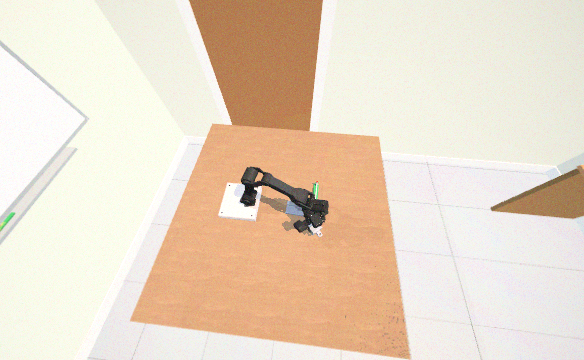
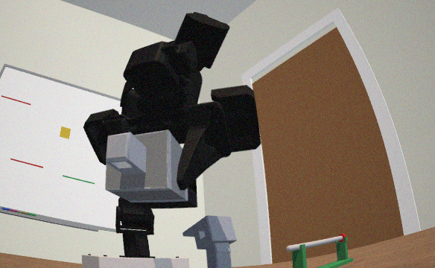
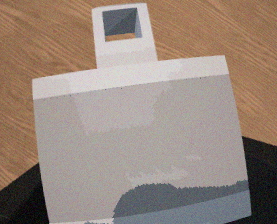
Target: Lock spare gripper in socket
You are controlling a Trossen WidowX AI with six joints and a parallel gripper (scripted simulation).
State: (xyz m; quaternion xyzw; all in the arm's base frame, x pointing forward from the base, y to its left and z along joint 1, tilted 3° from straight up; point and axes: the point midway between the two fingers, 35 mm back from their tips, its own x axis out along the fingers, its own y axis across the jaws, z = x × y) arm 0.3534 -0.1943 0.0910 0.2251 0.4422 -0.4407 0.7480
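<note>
My gripper tip is now 80 mm past the grey mount, 160 mm to the right of it and 50 mm above it. Also, from my gripper tip: spare gripper 20 mm above; green stand 50 mm ahead, 260 mm to the left, 80 mm below.
</note>
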